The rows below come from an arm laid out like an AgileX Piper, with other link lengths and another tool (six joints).
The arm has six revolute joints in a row. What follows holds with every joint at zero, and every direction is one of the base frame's. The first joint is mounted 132.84 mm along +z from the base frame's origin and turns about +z. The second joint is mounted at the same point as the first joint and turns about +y. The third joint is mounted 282.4 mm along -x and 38.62 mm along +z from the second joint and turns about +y. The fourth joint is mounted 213.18 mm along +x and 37.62 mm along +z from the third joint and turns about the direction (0.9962, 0, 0.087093). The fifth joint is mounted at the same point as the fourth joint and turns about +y. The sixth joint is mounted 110.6 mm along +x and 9.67 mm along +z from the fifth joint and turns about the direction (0.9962, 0, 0.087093). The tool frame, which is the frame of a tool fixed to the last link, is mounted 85.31 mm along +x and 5 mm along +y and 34.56 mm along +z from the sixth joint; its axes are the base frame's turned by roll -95.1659, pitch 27.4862 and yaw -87.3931 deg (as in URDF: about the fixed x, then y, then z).
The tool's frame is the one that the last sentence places.
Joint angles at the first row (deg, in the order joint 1, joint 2, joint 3, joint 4, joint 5, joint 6):
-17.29, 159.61, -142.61, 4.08, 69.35, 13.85
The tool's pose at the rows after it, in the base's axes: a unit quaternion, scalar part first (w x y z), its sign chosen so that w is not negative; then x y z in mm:
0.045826 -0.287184 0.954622 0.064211 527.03 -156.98 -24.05
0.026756 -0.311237 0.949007 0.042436 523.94 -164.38 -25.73
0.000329 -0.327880 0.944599 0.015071 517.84 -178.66 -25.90
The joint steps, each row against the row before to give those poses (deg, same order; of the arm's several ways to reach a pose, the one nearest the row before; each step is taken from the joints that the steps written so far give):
0.03, 0.02, 0.00, -1.80, 0.06, -2.17
0.04, 0.10, 0.12, -3.04, 0.00, -2.18
-0.34, 0.02, 0.03, -4.19, 0.42, -1.50

